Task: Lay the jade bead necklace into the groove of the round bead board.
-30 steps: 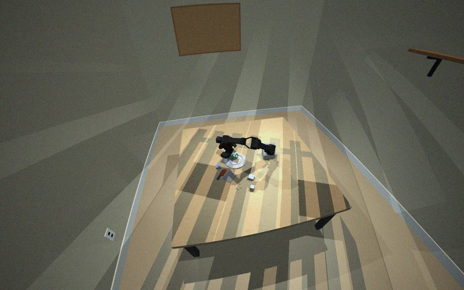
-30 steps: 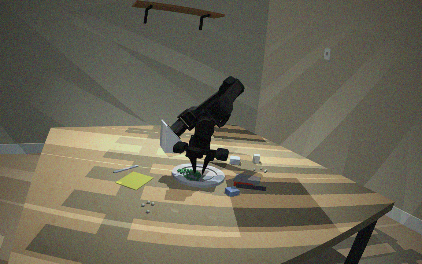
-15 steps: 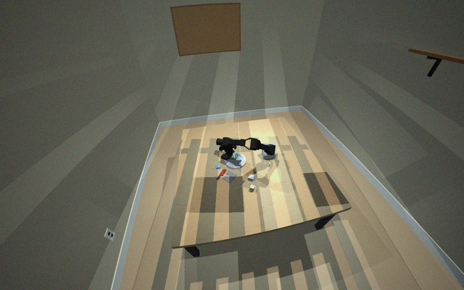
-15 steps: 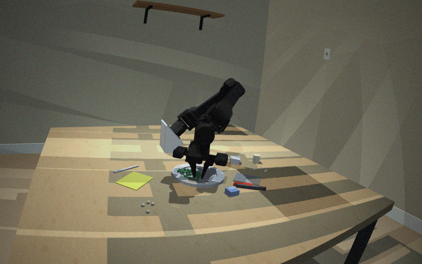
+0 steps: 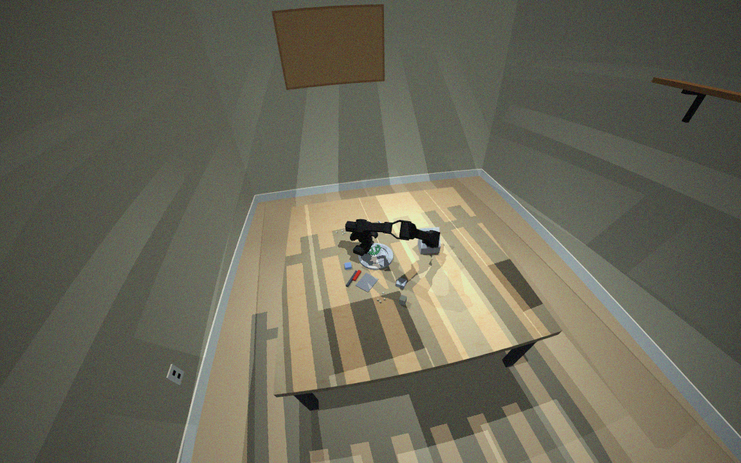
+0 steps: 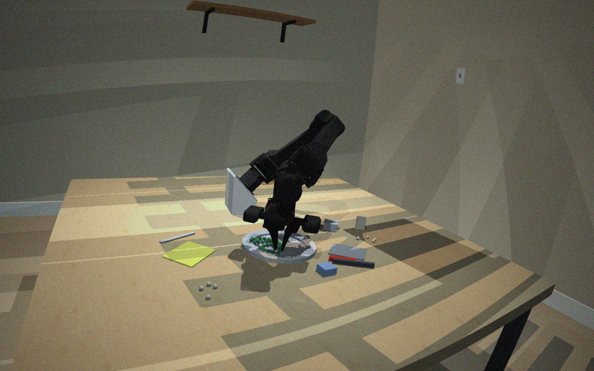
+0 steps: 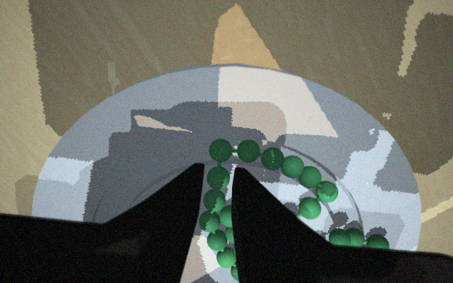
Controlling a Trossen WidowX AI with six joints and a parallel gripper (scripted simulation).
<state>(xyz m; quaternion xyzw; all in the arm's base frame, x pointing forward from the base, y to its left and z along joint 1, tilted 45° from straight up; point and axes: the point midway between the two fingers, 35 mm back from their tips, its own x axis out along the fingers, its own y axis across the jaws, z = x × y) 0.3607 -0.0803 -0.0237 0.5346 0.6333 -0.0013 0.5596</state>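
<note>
My gripper tip is now 50 mm past the round grey bead board, 30 mm to the right of it and 10 mm above it. Round my gripper tip: grey plate (200 mm to the left, 50 mm ahead, 10 mm below); then blue block (120 mm ahead, 60 mm to the left, 10 mm below); then red and black pen (150 mm to the left, 110 mm ahead, 10 mm below).
</note>
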